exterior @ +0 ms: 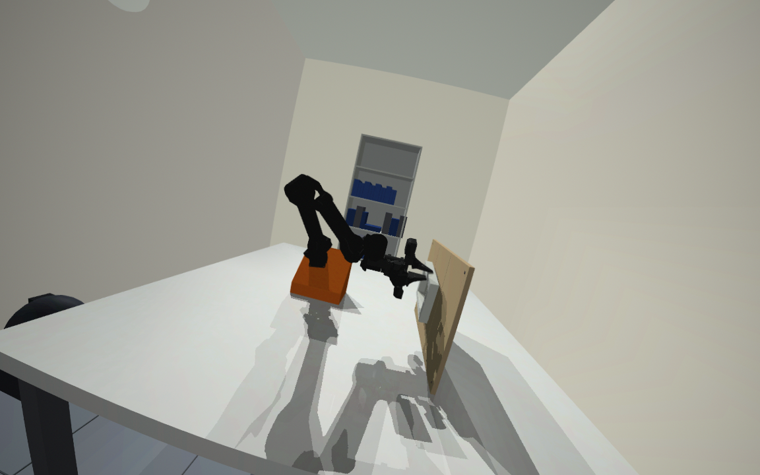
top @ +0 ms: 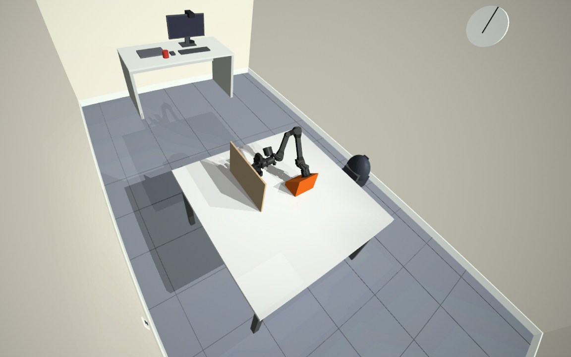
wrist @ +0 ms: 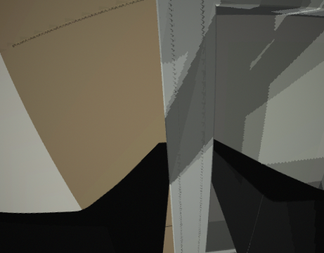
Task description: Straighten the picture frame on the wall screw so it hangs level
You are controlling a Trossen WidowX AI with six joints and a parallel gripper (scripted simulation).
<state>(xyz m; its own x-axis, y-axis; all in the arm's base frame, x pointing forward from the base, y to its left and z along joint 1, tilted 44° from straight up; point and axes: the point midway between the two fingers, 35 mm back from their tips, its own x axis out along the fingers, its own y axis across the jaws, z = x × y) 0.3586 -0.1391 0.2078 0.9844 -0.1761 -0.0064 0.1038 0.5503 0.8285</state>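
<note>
My gripper tip is now 10 mm short of the pale grey picture frame, 10 mm to the right of it and 50 mm above it. Also, from my gripper tip: wall panel (20 mm ahead, 70 mm below).
</note>
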